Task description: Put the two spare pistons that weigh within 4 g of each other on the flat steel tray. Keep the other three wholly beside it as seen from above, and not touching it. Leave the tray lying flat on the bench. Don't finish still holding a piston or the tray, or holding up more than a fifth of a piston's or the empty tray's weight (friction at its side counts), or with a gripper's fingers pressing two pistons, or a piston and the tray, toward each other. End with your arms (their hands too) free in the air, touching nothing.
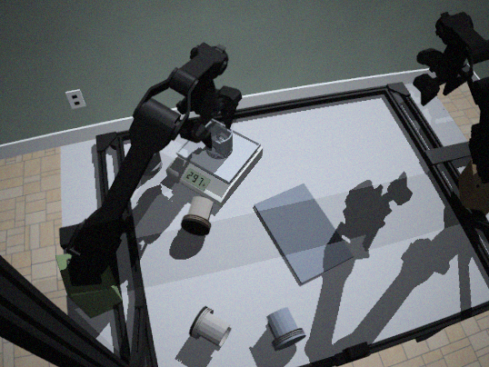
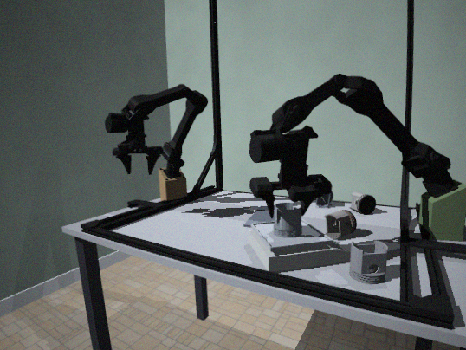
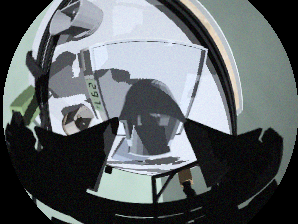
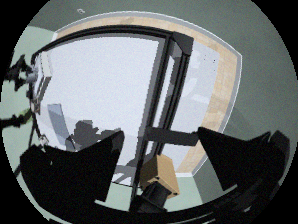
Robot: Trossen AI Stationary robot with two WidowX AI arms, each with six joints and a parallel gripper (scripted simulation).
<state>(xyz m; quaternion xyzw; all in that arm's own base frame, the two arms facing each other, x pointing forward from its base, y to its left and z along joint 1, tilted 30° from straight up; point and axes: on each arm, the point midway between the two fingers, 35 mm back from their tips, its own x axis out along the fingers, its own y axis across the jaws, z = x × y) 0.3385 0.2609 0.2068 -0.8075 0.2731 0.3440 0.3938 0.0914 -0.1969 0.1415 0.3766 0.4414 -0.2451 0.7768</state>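
The white scale is 80 mm below my left hand and 10 mm behind it. The rest, counted from my left hand: flat steel tray 270 mm behind, 150 mm to the right, 130 mm below.
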